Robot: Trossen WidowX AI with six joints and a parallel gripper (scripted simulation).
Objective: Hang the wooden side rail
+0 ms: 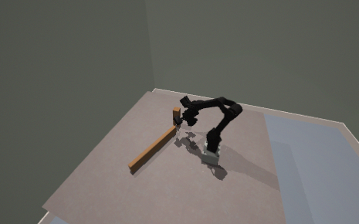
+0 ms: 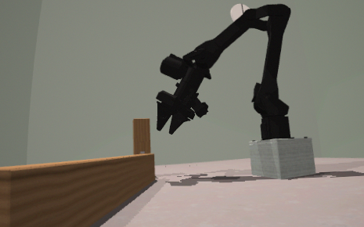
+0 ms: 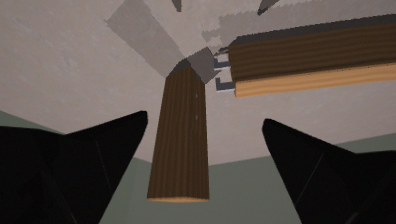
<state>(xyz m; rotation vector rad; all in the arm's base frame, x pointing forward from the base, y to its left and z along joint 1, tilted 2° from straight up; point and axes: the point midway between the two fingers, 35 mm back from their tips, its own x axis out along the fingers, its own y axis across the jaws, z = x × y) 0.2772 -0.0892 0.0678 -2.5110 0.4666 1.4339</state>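
Now: gripper tip 7 cm short of the headboard post, 5 cm to the left of it and 4 cm above it.
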